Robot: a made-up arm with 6 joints. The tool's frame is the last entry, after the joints.
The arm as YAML. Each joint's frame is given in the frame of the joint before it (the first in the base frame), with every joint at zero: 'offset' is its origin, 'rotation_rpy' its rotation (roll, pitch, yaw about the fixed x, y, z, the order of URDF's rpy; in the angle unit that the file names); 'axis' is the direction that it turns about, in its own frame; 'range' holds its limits. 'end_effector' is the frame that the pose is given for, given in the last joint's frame.
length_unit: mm
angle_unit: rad
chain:
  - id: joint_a
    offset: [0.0, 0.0, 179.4]
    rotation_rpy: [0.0, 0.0, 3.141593]
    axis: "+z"
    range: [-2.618, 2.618]
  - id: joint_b
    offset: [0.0, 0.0, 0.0]
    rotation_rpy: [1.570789, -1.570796, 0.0]
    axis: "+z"
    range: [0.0, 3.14]
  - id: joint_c
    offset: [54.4, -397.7, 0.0]
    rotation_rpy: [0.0, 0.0, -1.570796]
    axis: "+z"
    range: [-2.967, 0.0]
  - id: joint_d
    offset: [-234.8, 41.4, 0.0]
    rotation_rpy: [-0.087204, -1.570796, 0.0]
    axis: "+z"
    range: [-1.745, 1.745]
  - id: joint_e
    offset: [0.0, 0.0, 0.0]
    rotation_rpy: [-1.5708, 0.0, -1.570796]
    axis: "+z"
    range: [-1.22, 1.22]
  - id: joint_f
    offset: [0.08, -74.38, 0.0]
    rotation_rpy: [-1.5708, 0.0, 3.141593]
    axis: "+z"
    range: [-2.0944, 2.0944]
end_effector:
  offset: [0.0, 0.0, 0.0]
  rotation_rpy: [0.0, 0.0, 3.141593]
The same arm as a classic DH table. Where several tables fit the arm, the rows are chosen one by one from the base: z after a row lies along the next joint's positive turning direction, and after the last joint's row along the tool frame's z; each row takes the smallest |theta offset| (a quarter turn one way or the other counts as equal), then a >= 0, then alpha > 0; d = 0 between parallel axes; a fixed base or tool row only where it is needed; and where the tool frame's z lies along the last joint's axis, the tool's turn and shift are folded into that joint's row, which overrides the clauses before.
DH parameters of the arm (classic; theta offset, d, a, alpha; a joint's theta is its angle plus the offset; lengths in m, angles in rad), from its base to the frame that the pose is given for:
joint_a: 0.0000 0.1794 0.0000 -1.5708
joint_b: 0.1359 0.0000 -0.4014 0.0000
joint_c: 1.3476 0.0000 -0.0208 1.5708
joint_d: 0.0000 0.2375 0.0000 -1.5708
joint_e: 0.0000 0.0000 0.0001 1.5708
joint_f: 0.0000 0.0744 0.0000 0.0000
Joint limits (rad, base to tool): -2.6180..2.6180 0.0000..3.1400 -2.9670..0.0000 -1.7450..1.7450 -1.2200..1.2200 -2.0944..2.0944

